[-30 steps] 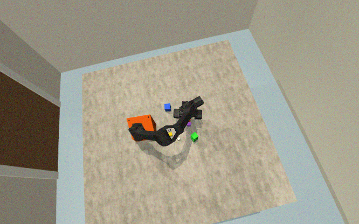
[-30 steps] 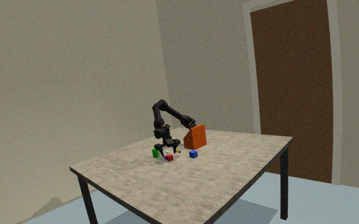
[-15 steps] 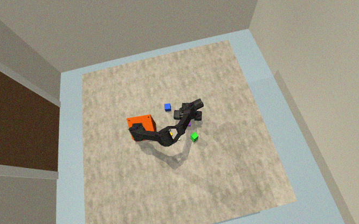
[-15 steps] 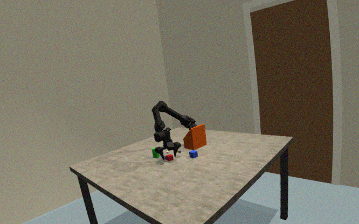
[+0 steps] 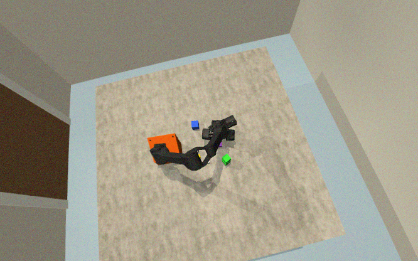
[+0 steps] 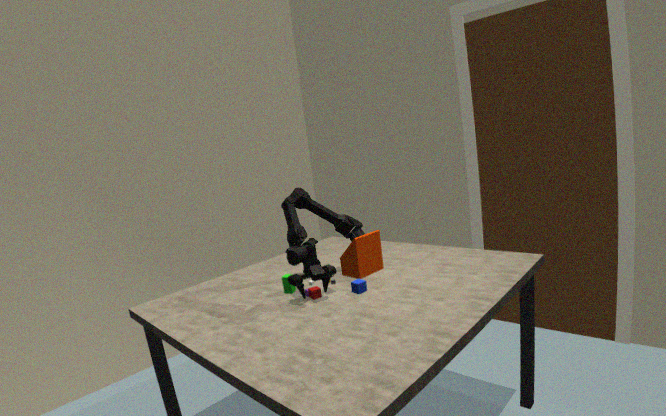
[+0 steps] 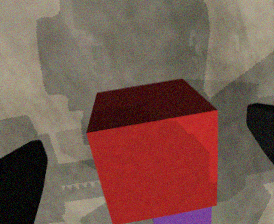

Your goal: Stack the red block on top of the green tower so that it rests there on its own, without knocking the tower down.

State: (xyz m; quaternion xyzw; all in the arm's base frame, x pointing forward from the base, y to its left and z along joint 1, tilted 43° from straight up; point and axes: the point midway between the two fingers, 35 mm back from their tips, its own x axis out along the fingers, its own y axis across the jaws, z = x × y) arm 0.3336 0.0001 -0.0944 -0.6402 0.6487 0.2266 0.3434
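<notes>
Now: the purple cube 40 mm to the right of my gripper tip. The rest, counted from my gripper tip: red block 10 mm above; then yellow cube 130 mm behind, 100 mm to the right; then blue cube 140 mm behind, 110 mm to the left, 10 mm above.
</notes>
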